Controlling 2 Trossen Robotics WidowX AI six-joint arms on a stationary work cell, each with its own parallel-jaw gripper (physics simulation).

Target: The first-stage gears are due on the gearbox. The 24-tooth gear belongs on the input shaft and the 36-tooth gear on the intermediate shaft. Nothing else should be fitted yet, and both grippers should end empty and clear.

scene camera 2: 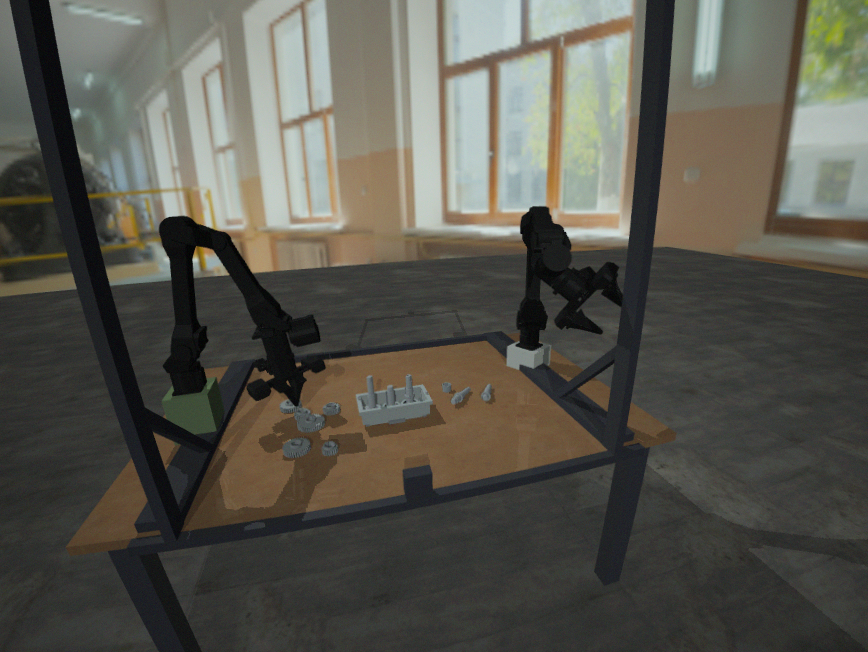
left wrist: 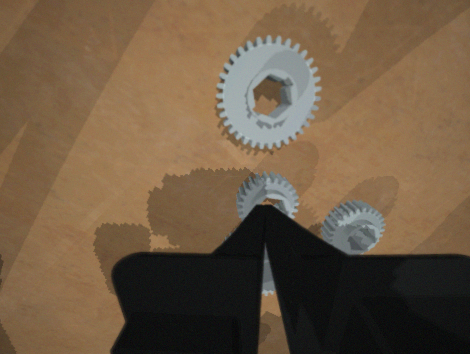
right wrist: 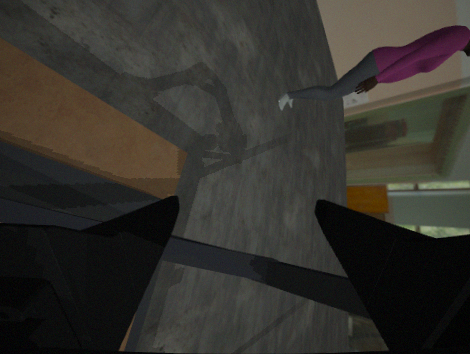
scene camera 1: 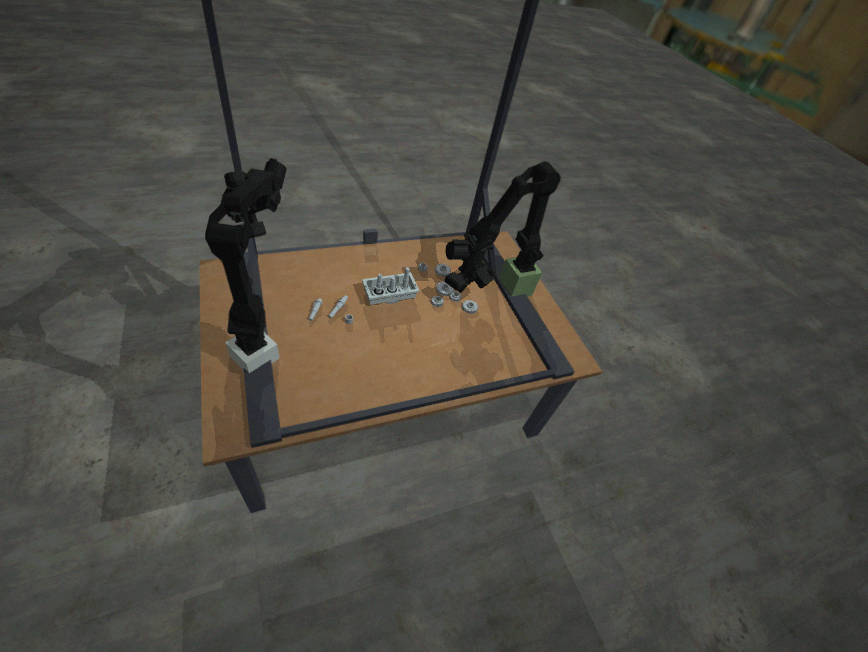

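Seen in the pictures: left gripper, fingertip midpoint: (scene camera 2: 296, 405) (left wrist: 263, 212) (scene camera 1: 460, 292); right gripper, fingertip midpoint: (scene camera 2: 615, 321) (right wrist: 248, 204); left arm's base at its link origin: (scene camera 2: 190, 388) (scene camera 1: 524, 265); right arm's base at its link origin: (scene camera 2: 529, 345) (scene camera 1: 251, 343).
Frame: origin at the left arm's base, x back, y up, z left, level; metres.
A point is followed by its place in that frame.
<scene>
The pale gearbox housing (scene camera 1: 390, 298) {x -0.488, y -0.090, z -0.043 m} (scene camera 2: 394, 415) {x -0.467, y -0.094, z -0.124 m} stands mid-table with three upright shafts; no gear shows on them. Several grey gears lie beside it. A large gear (scene camera 1: 470, 306) {x -0.226, y -0.100, z 0.054 m} (scene camera 2: 288, 406) {x -0.213, y -0.105, z 0.033 m} (left wrist: 235, 100) {x -0.201, y -0.105, z 0.037 m} lies flat, next to a small gear (scene camera 1: 454, 296) {x -0.258, y -0.100, z -0.005 m} (scene camera 2: 301, 412) {x -0.246, y -0.109, z -0.004 m} (left wrist: 252, 190) {x -0.234, y -0.105, z -0.006 m}. Another large gear (scene camera 1: 444, 287) {x -0.268, y -0.112, z -0.067 m} (scene camera 2: 309, 422) {x -0.267, y -0.102, z -0.073 m} (left wrist: 268, 280) {x -0.277, y -0.100, z -0.067 m} is mostly hidden by fingers in the left wrist view. Tooth counts cannot be told. My left gripper (scene camera 2: 296, 402) {x -0.238, y -0.086, z -0.009 m} (left wrist: 263, 212) {x -0.238, y -0.086, z -0.009 m} is shut and empty, its tips just above the small gear. My right gripper (scene camera 2: 610, 317) {x -0.933, y 0.138, z -0.304 m} (right wrist: 248, 204) {x -0.933, y 0.138, z -0.304 m} is open and empty, high near its own base.
A small gear (scene camera 1: 437, 301) {x -0.329, y -0.100, z 0.003 m} (scene camera 2: 331, 407) {x -0.323, y -0.101, z -0.019 m} (left wrist: 353, 227) {x -0.311, y -0.101, z -0.002 m} lies nearby. Another large gear (scene camera 1: 442, 269) {x -0.244, y -0.100, z -0.148 m} (scene camera 2: 296, 447) {x -0.237, y -0.103, z -0.168 m} and small gear (scene camera 1: 422, 267) {x -0.314, y -0.101, z -0.176 m} (scene camera 2: 329, 447) {x -0.307, y -0.114, z -0.175 m} lie apart. Two loose shafts (scene camera 1: 338, 305) {x -0.664, y -0.098, z -0.062 m} (scene camera 2: 460, 395) {x -0.655, y -0.097, z -0.082 m} and a small ring (scene camera 1: 348, 318) {x -0.643, y -0.114, z -0.012 m} (scene camera 2: 446, 386) {x -0.639, y -0.099, z -0.015 m} lie across the housing. Dark rails edge the table.
</scene>
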